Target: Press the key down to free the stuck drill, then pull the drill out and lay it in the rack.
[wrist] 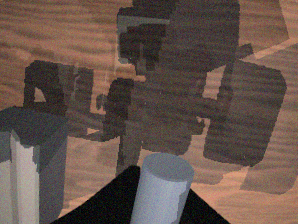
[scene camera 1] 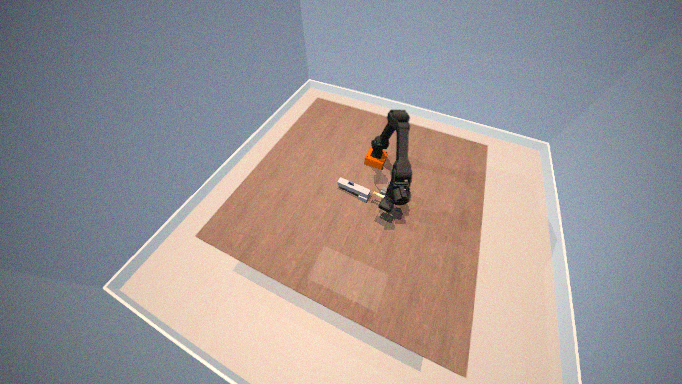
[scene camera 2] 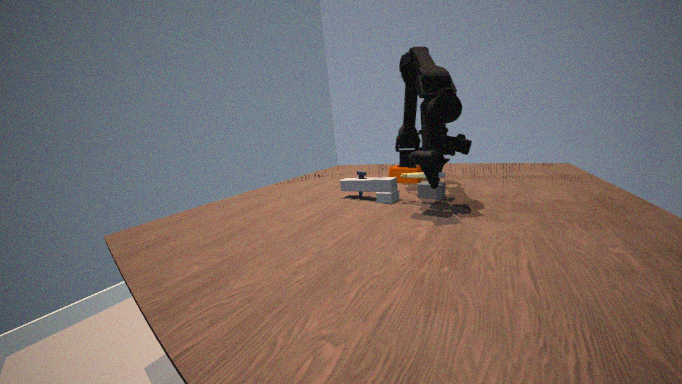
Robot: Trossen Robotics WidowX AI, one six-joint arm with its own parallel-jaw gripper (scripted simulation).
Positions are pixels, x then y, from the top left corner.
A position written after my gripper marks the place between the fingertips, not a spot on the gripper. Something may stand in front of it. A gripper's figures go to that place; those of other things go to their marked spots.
Labels:
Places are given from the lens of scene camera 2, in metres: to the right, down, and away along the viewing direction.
my gripper (scene camera 2: 434, 188): 0.24, -0.01, 0.55
housing (scene camera 2: 386, 190): 0.13, 0.00, 0.61

